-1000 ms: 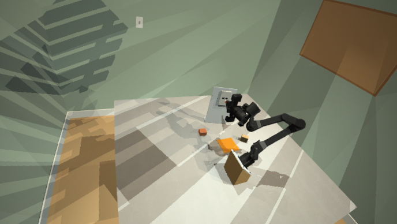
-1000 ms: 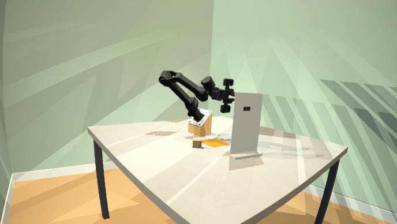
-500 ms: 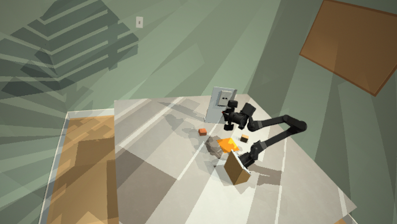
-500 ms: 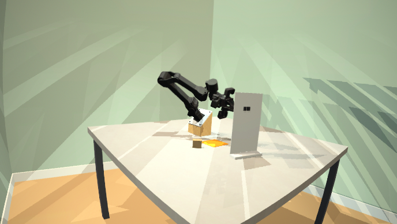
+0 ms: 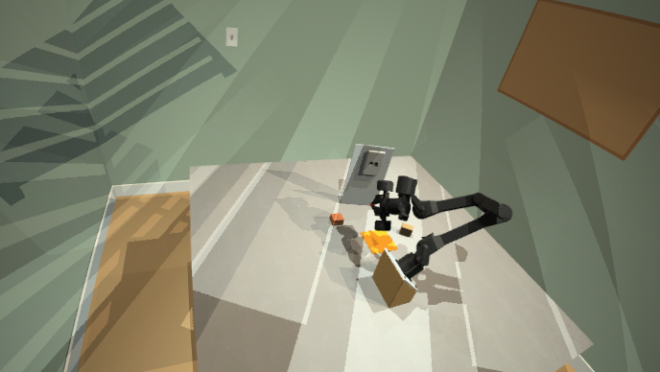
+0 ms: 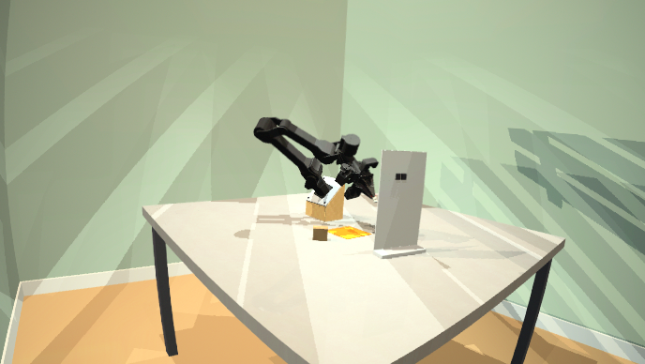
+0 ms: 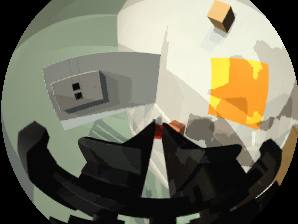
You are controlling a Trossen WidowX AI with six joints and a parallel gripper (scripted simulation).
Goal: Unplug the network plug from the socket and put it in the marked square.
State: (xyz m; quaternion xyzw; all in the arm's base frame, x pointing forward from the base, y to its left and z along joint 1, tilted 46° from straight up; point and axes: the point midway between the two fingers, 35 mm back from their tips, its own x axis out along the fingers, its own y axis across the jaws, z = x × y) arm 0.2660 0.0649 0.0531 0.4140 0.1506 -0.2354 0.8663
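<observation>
Now: gripper tip 14 cm above the orange marked square, 7 cm past it and 4 cm to the left of it. Also, from my gripper tip: grey upright panel (17 cm ahead, 3 cm to the right); red network plug (right at my gripper tip).
</observation>
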